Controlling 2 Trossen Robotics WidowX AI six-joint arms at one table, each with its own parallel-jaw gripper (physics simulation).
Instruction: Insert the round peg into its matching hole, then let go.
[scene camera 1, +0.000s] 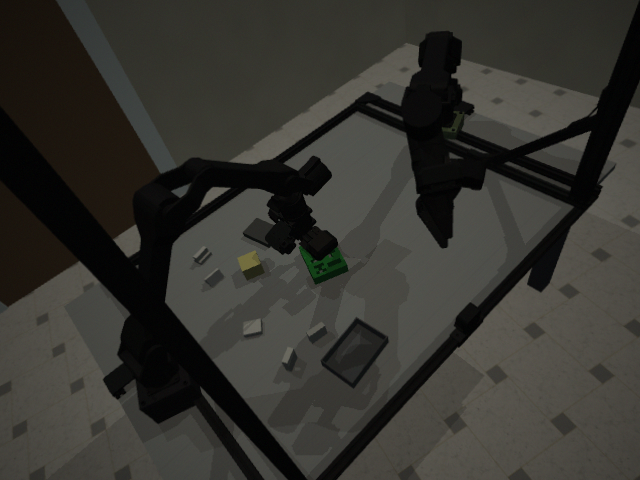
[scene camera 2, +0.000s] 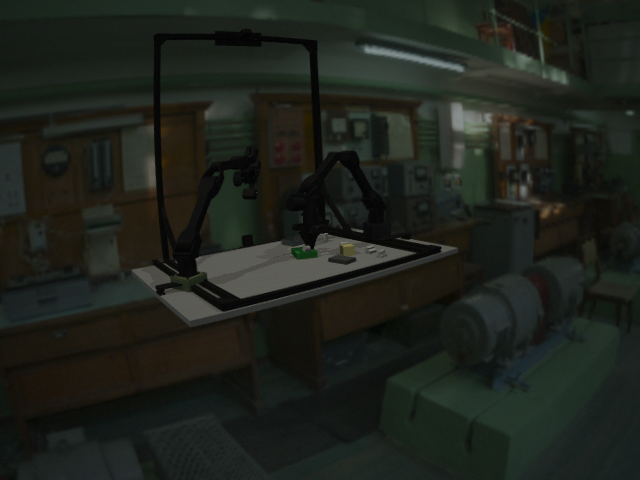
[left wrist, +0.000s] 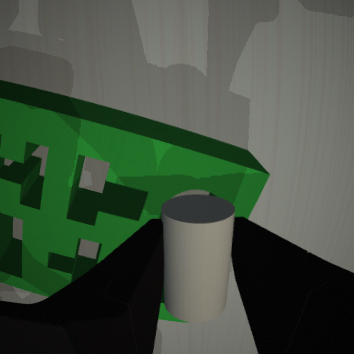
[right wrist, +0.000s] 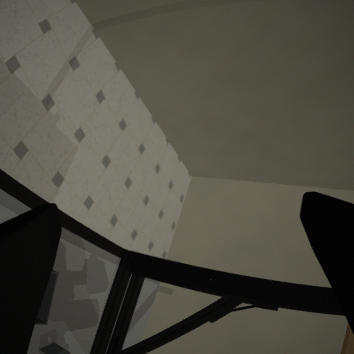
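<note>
My left gripper is shut on the round grey peg. It holds the peg upright, low over the near right corner of the green hole board. In the left wrist view the peg's dark end covers the round hole; only a pale sliver of the hole shows behind it. Cross and square holes lie to the left on the board. My right gripper is open and empty, raised high over the far side of the table.
A yellow cube and a dark flat tile lie left of the board. A dark tray sits toward the front. Several small grey pegs lie scattered. A black frame borders the table.
</note>
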